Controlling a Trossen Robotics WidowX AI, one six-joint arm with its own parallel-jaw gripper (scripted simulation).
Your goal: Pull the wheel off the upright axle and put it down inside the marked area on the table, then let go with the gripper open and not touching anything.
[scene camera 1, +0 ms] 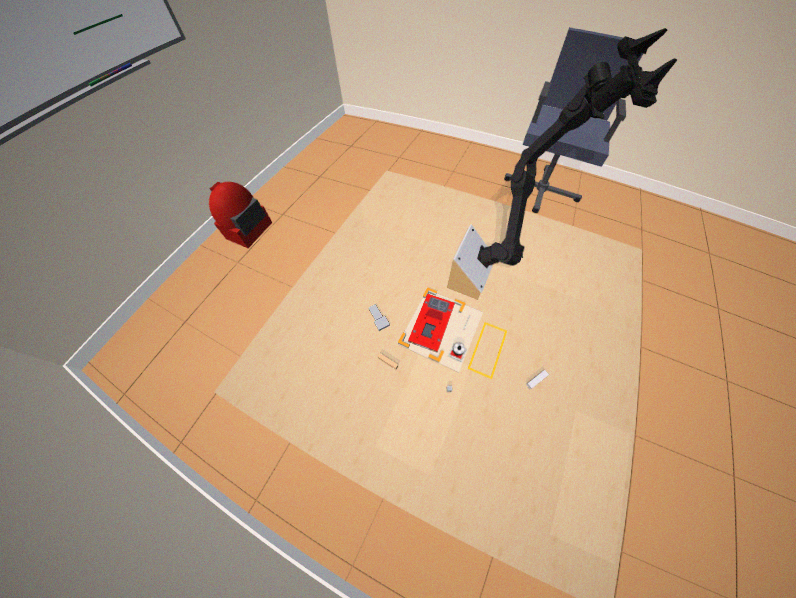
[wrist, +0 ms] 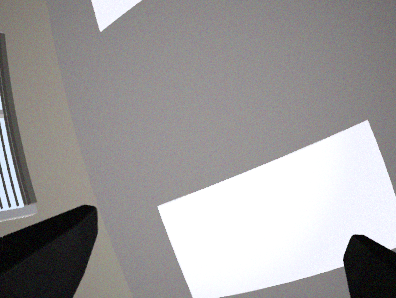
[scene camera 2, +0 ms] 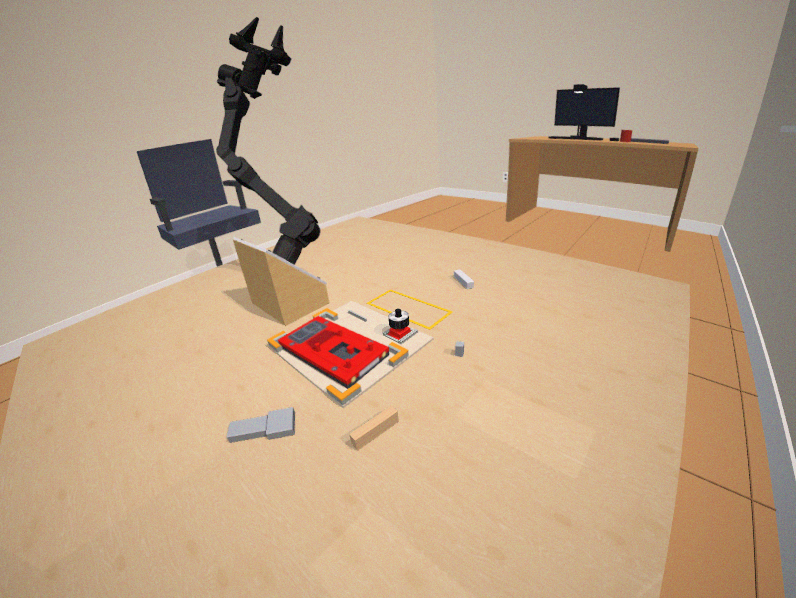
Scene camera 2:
my gripper: 269, 21
wooden block: 373, 428
